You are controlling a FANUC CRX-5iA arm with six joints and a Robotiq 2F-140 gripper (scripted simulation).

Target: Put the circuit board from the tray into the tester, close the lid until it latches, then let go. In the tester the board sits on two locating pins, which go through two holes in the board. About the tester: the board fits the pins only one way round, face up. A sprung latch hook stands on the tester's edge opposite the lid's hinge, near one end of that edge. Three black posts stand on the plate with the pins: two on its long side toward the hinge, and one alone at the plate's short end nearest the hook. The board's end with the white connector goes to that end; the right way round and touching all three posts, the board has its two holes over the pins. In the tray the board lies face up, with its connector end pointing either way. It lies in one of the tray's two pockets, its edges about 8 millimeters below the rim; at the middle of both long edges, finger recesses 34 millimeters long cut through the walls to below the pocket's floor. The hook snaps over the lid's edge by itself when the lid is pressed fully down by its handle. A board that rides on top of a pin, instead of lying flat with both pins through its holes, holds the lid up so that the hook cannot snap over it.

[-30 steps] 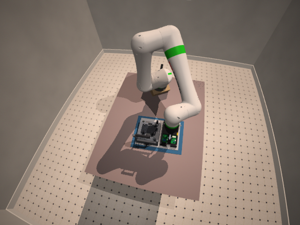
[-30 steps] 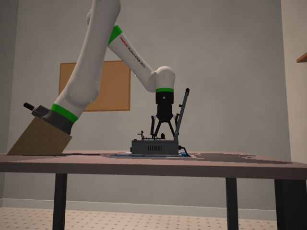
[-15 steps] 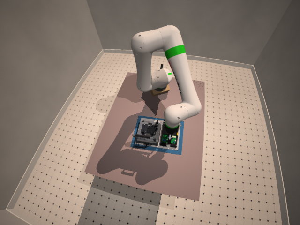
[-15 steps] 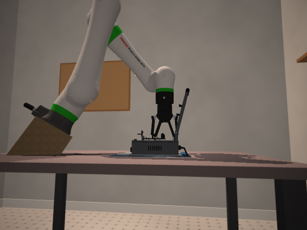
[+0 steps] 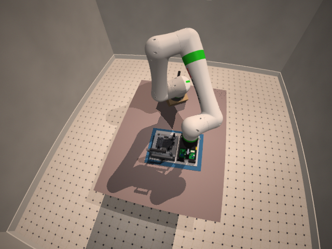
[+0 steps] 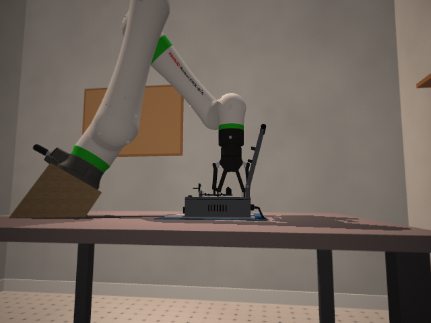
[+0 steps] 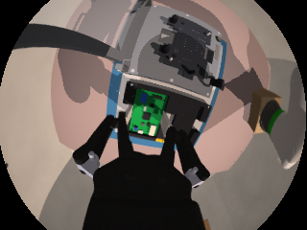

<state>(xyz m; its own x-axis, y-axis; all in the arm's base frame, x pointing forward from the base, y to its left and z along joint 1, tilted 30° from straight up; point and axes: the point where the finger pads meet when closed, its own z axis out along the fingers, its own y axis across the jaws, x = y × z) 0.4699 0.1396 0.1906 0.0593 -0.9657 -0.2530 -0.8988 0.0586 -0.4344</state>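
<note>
My gripper is now 20 mm above the green circuit board. The rest, counted from my hand: latch hook: 120 mm to the right, 90 mm behind, 50 mm above; tester: 130 mm to the right, 70 mm above; tester plate: 170 mm to the right, 30 mm above, 20 mm behind.
</note>
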